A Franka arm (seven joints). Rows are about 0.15 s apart.
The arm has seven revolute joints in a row. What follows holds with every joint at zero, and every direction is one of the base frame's.
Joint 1 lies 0.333 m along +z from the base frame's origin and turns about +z.
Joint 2 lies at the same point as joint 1 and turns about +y.
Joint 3 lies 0.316 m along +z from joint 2 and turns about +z.
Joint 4 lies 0.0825 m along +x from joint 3 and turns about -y.
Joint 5 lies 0.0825 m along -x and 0.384 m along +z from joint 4 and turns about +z.
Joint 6 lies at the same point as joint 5 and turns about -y.
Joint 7 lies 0.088 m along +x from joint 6 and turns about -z.
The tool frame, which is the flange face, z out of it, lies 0.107 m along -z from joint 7; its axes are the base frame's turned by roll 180, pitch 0 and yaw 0 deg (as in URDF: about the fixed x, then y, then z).
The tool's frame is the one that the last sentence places.
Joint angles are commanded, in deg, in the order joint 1, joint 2, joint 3, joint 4, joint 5, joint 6, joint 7. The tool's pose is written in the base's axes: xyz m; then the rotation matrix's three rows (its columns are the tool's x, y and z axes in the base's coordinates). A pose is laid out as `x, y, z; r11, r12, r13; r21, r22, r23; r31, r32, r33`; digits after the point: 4 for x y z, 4 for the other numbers.
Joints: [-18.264 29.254 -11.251 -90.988 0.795 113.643 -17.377]
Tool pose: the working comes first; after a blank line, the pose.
Where each joint sits with the arm in this pose, in the base's axes (m; each line is computed from the numbers above, not from the rounded line before):
joint 1: 0.0000 0.0000 0.3330
joint 2: 0.0000 0.0000 0.3330
joint 3: 0.1466 -0.0484 0.6087
joint 4: 0.2086 -0.0858 0.5692
joint 5: 0.5334 -0.2722 0.4506
joint 6: 0.5334 -0.2722 0.4506
joint 7: 0.6099 -0.3146 0.4413
the tool: 0.5957 -0.3170 0.3353

0.5957, -0.3170, 0.3353; 0.9719, -0.1942, -0.1328; -0.1988, -0.9798, -0.0222; -0.1258, 0.0480, -0.9909
